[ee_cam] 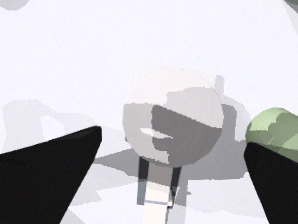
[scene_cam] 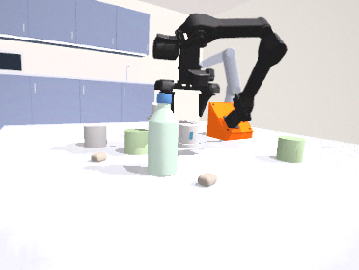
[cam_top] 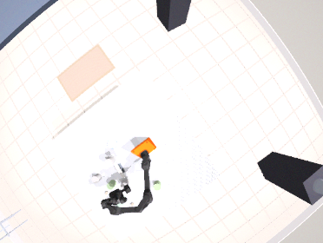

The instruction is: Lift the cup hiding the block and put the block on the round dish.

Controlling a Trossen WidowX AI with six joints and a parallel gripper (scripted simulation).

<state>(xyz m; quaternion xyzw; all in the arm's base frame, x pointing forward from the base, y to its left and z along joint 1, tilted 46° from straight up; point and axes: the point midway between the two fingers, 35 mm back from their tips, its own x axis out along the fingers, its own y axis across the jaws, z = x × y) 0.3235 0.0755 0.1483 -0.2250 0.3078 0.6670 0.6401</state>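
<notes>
My gripper tip is now 5 cm above the pale grey cup and 2 cm to the right of it. Round my gripper tip: tall pale green bottle (14 cm to the left, 14 cm ahead); then grey balance beam (14 cm to the right, 7 cm below, 1 cm behind).
</notes>
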